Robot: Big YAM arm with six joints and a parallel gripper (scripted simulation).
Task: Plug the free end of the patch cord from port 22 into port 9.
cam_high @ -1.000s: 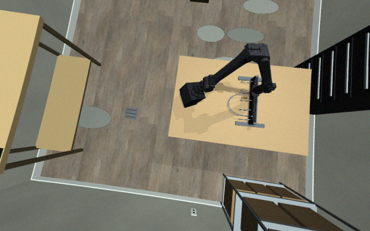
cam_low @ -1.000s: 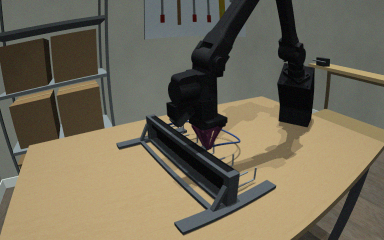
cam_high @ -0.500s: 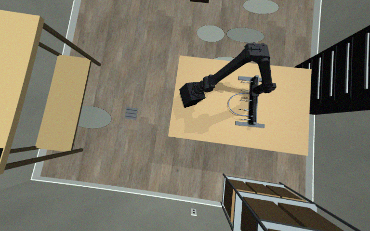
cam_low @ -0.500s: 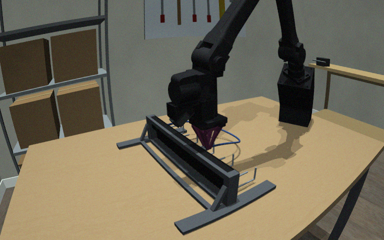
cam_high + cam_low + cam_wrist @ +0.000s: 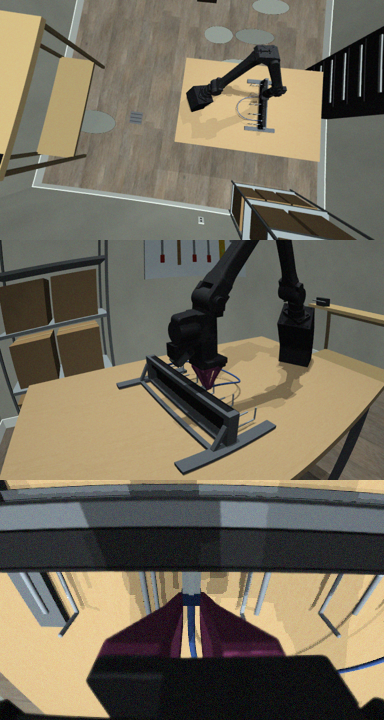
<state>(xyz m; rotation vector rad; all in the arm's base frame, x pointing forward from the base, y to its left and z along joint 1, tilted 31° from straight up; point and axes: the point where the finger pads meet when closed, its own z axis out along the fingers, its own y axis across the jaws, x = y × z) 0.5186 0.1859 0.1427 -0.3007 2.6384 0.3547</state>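
The grey plug lies 2 cm ahead of my hand and 1 cm to the left of it.
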